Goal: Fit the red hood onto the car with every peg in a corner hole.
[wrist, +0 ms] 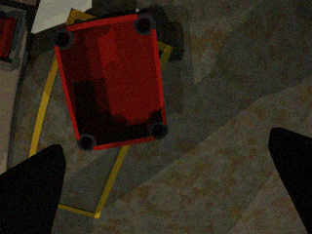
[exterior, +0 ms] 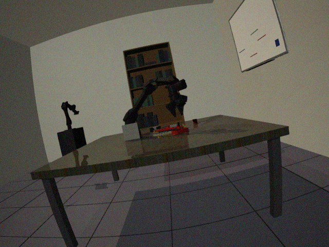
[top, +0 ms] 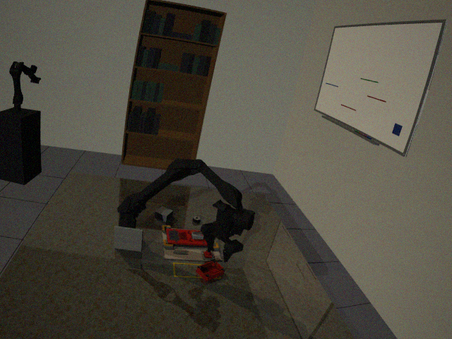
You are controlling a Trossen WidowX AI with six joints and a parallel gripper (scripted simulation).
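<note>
Now: gripper tip 100 mm above the red hood, 20 mm to the right of it and 10 mm past it.
</note>
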